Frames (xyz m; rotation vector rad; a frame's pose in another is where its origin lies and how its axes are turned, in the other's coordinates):
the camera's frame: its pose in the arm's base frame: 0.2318 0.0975 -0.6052 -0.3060 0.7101 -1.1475
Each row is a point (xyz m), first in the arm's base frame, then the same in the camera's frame.
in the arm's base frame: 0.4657 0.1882 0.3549
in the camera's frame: -0.3703 -0.3359 0.8572
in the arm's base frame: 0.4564 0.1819 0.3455
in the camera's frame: -0.3633 -0.3399 0.8449
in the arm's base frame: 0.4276 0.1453 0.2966
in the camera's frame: -0.3192 -0.3478 0.7944
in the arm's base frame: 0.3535 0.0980 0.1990
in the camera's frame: -0.2584 -0.3652 0.6793
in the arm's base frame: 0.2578 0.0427 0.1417
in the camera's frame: -0.2095 -0.4242 0.5811
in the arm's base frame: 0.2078 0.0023 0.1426
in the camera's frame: -0.1845 -0.4770 0.5543
